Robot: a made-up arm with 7 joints. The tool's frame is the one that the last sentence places.
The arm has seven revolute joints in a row. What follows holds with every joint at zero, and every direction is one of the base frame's. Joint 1 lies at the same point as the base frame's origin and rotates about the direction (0, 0.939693, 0.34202). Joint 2 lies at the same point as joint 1 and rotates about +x. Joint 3 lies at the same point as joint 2 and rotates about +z. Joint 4 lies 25.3 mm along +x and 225.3 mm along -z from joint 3 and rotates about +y. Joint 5 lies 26 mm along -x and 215 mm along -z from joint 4 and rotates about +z. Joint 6 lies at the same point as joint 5 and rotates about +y. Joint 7 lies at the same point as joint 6 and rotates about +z. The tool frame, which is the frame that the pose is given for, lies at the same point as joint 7; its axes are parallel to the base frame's.
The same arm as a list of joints. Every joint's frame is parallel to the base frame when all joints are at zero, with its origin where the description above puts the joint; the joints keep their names.
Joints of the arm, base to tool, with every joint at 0 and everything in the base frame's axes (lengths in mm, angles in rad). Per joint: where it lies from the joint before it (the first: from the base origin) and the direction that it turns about. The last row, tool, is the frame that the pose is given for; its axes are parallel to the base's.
joint 1: axis 0 0.9397 0.342 origin 0 0 0
joint 2: axis +x origin 0 0 0
joint 3: axis +z origin 0 0 0
joint 4: axis +y origin 25.3 0 -225.3
joint 5: axis +z origin -26 0 -215
joint 6: axis +y origin 0 0 0
joint 7: axis +z origin 0 0 0
tool: origin 0 0 0

